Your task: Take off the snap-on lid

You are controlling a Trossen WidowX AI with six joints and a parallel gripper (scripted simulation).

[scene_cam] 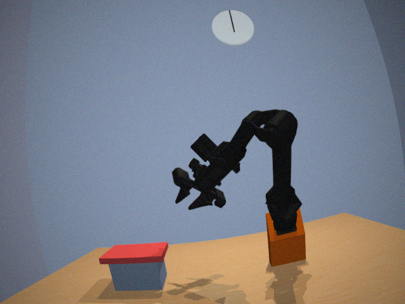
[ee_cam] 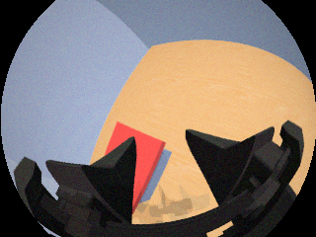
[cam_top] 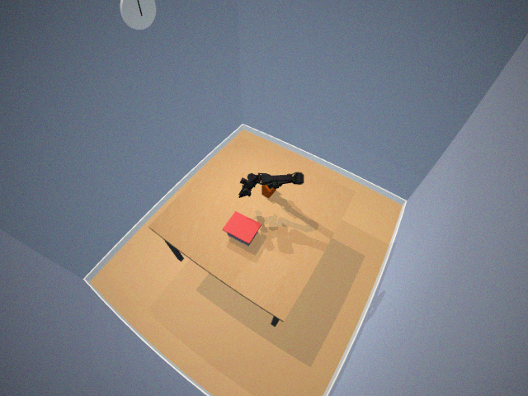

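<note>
The red lid is 15 cm ahead of my gripper tip, 13 cm to the left of it and 12 cm below it. The rest, counted from my gripper tip: storage box (15 cm ahead, 13 cm to the left, 17 cm below).
</note>
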